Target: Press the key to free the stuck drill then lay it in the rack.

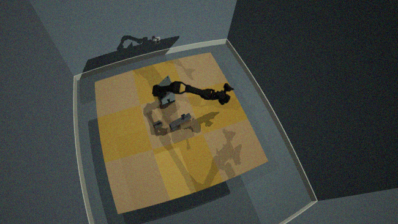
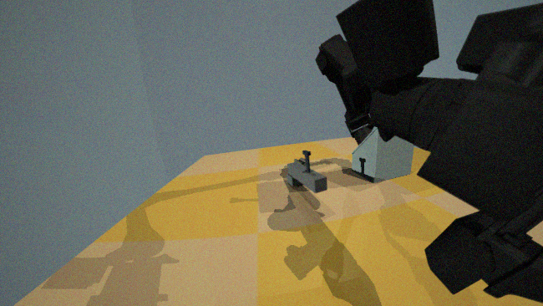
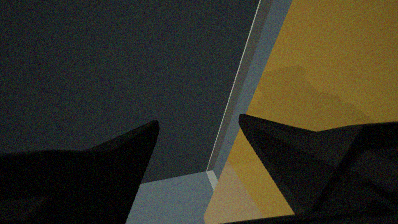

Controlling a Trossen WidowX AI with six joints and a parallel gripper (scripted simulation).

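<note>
My gripper tip is now 1 cm short of the dark key, 44 cm to the left of it and 9 cm above it. The rest, counted from my gripper tip: grey block (1 cm ahead, 47 cm to the right, 14 cm below); then drill (2 cm ahead, 49 cm to the right, 14 cm below); then low box (4 cm behind, 64 cm to the right, 17 cm below).
</note>
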